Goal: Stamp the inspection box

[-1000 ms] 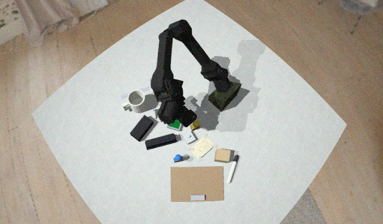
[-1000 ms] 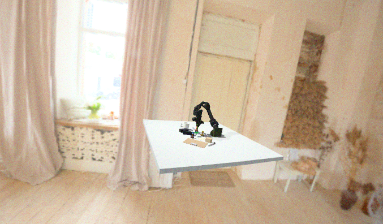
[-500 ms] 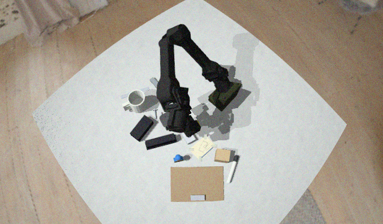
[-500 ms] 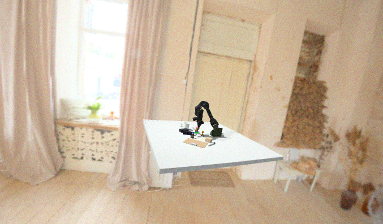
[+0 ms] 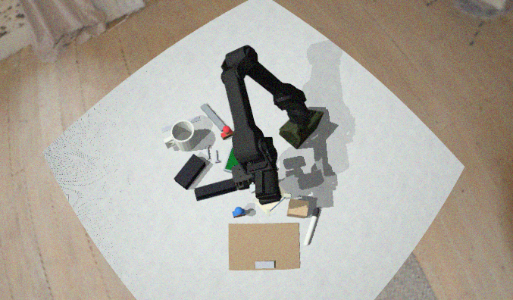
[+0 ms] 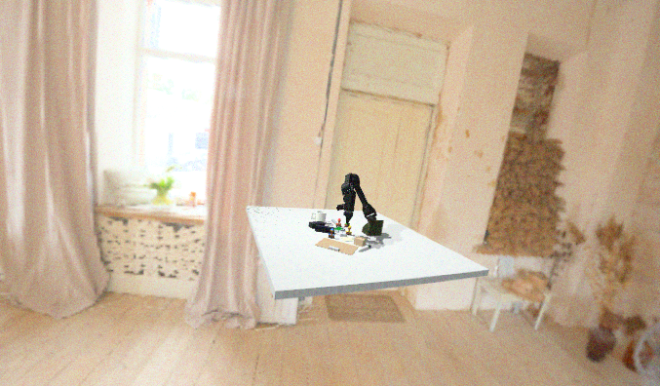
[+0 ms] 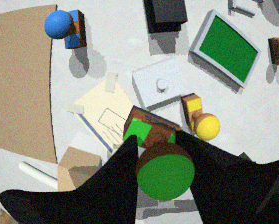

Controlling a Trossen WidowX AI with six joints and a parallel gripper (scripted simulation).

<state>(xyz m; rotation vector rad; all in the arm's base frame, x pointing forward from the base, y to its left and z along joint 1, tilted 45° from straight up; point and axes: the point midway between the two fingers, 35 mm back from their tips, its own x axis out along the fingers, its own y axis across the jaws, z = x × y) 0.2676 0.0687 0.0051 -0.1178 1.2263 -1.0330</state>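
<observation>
My gripper tip is 10 cm above the cream card and 5 cm to the right of it. The rest, counted from my gripper tip: yellow stamp: 8 cm below, 5 cm behind, 4 cm to the right; then blue stamp: 11 cm ahead, 8 cm below, 1 cm to the left; then ink pad: 12 cm to the right, 9 cm below, 2 cm behind.
</observation>
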